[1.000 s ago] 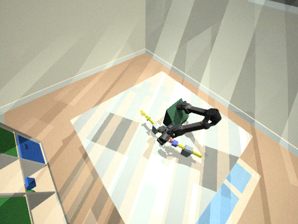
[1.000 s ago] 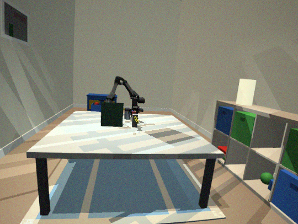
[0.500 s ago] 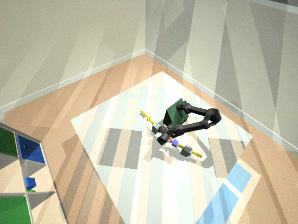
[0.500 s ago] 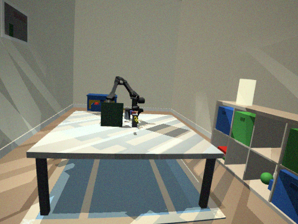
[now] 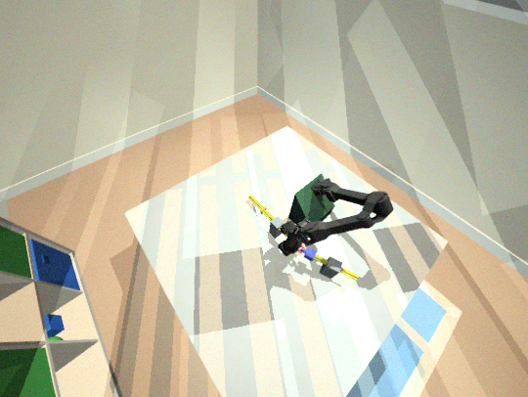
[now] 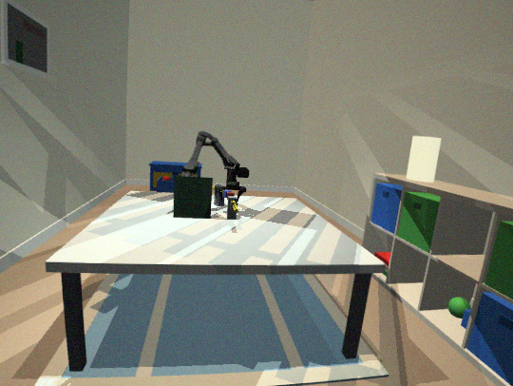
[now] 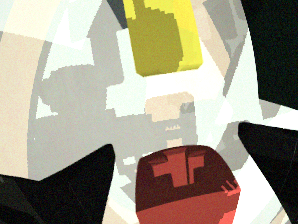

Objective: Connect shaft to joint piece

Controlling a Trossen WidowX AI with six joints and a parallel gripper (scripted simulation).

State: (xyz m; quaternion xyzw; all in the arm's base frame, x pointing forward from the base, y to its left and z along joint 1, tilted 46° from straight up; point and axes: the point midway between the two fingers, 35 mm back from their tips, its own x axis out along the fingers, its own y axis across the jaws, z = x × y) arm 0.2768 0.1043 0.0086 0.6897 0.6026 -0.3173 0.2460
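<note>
Right now the red joint piece is 3 cm above my gripper tip, 2 cm to the left of it and 1 cm ahead of it.
</note>
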